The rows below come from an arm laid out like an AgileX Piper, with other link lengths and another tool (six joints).
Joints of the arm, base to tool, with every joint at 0 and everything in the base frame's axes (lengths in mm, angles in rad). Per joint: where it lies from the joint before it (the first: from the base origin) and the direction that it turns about. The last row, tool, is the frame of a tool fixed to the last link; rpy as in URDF.
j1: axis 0 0 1 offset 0 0 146.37
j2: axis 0 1 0 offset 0 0 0
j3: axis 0 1 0 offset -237.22 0 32.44
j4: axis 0.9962 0 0.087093 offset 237.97 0 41.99
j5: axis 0 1 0 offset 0 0 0
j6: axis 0.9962 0 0.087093 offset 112.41 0 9.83
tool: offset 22.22 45 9.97 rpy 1.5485 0.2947 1.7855
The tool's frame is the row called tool.
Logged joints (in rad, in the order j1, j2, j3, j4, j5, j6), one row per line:
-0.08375 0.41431 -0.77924 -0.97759 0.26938 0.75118
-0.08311 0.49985 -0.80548 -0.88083 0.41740 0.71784
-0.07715 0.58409 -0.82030 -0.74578 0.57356 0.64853
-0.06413 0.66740 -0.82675 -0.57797 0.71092 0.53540
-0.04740 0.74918 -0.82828 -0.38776 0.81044 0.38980
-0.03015 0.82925 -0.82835 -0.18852 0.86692 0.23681
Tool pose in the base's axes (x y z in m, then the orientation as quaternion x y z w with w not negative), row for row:
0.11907 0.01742 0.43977 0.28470 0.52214 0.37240 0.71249
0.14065 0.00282 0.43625 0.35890 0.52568 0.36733 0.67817
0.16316 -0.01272 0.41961 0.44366 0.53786 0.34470 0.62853
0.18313 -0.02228 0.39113 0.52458 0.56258 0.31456 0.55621
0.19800 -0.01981 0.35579 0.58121 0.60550 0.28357 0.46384
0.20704 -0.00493 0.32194 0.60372 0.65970 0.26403 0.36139
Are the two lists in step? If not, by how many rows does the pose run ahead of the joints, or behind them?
The pose runs 1 row behind the joints: the pose in row i belongs to the joints in row i - 1.
